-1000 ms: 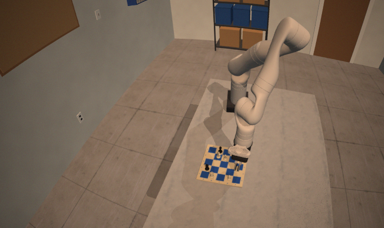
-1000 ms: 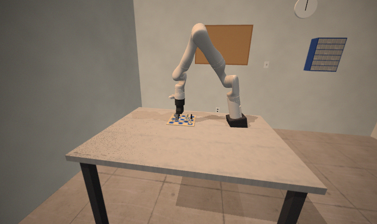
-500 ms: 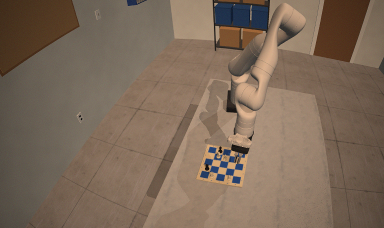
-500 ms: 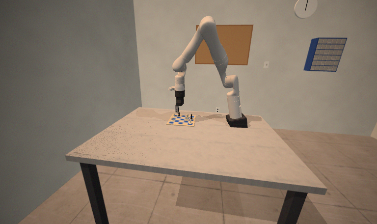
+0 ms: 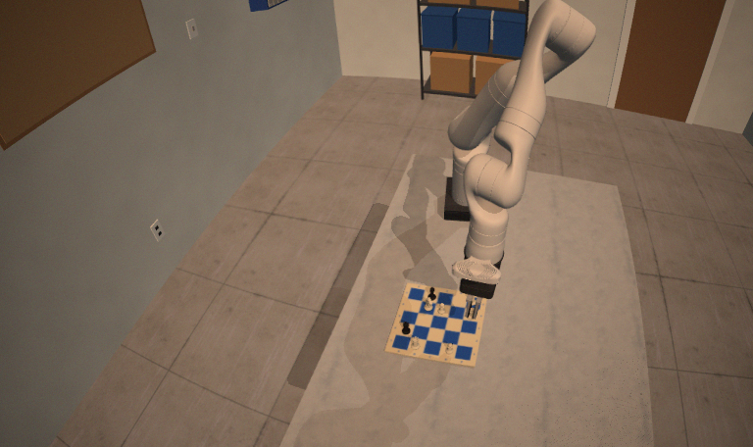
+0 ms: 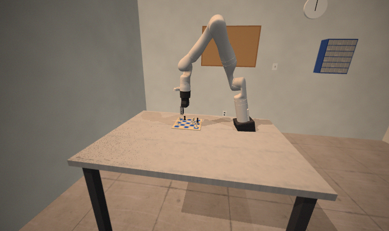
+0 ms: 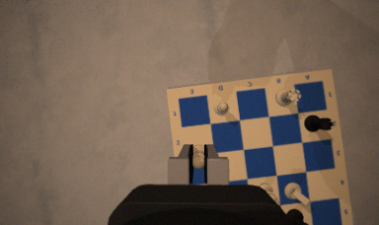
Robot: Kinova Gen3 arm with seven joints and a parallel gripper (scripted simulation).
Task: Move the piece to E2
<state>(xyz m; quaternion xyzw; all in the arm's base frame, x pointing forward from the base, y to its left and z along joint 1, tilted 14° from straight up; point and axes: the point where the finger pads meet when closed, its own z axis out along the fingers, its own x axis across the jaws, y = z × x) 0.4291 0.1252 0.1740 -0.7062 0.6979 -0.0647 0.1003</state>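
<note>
The chessboard lies 20 mm behind my hand, 80 mm to the right of it and 130 mm below it.
</note>
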